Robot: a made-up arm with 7 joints.
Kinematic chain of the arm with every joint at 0, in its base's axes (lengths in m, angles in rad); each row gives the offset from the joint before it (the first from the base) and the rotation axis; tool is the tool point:
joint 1: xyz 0 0 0 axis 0 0.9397 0.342
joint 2: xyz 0 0 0 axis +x
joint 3: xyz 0 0 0 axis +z
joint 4: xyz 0.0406 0 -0.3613 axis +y
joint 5: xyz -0.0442 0 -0.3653 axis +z
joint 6: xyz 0 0 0 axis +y
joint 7: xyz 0 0 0 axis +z
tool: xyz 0 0 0
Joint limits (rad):
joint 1: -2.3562..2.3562
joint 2: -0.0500..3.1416
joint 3: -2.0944..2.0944
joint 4: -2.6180..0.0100
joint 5: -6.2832..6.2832
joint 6: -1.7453..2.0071
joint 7: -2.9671..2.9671
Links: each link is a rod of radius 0.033 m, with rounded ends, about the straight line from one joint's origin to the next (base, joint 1, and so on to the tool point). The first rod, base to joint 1, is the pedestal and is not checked.
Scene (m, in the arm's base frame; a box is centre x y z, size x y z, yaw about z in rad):
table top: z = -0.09
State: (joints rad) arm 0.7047 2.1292 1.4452 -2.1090 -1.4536 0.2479 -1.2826
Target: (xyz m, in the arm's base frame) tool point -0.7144 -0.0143 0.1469
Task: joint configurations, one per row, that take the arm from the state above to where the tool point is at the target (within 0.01 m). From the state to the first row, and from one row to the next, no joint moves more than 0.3 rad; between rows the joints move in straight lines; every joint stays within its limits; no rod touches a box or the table.
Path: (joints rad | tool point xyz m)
1: 0.8538 1.8555 1.4782 -1.8623 -1.4536 0.2479 -1.2826 | 0.3120 0.2282 0.3199
2: 1.0030 1.5818 1.5111 -1.6156 -1.4536 0.2479 -1.2826 | 0.2278 0.4319 0.2811
3: 1.1521 1.3081 1.5441 -1.3689 -1.4536 0.2479 -1.2826 | 0.0448 0.5749 0.2183
4: 1.3013 1.0344 1.5770 -1.1222 -1.4536 0.2479 -1.2826 | -0.2043 0.6064 0.1631
5: 1.4504 0.7607 1.6100 -0.8755 -1.4536 0.2479 -1.2826 | -0.4577 0.5035 0.1366
6: 1.5996 0.4870 1.6429 -0.6288 -1.4536 0.2479 -1.2826 | -0.6454 0.2804 0.1387
7: 1.7487 0.2133 1.6759 -0.3821 -1.4536 0.2479 -1.2826 | -0.7144 -0.0143 0.1469

